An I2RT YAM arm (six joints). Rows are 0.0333 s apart.
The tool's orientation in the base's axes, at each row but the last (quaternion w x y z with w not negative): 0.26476 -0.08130 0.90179 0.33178; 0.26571 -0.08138 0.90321 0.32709; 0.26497 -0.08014 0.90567 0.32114; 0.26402 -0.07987 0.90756 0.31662; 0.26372 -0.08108 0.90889 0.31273; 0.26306 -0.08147 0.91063 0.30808; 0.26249 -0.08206 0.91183 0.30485
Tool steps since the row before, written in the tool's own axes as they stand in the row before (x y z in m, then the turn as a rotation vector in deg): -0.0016 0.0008 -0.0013 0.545 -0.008 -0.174; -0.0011 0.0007 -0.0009 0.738 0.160 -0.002; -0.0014 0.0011 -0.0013 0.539 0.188 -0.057; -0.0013 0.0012 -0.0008 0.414 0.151 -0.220; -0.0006 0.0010 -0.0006 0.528 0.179 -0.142; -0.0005 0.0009 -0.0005 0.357 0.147 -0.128; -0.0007 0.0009 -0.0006 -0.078 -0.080 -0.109
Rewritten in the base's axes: 0.0005 -0.0003 0.0021 -0.533 -0.102 -0.183; 0.0003 -0.0001 0.0016 -0.676 0.142 -0.305; 0.0003 0.0000 0.0022 -0.540 0.125 -0.148; 0.0004 0.0004 0.0019 -0.492 -0.008 0.006; -0.0001 0.0004 0.0012 -0.564 0.064 -0.091; -0.0001 0.0004 0.0011 -0.403 0.045 -0.027; 0.0001 0.0004 0.0012 0.044 -0.130 0.074
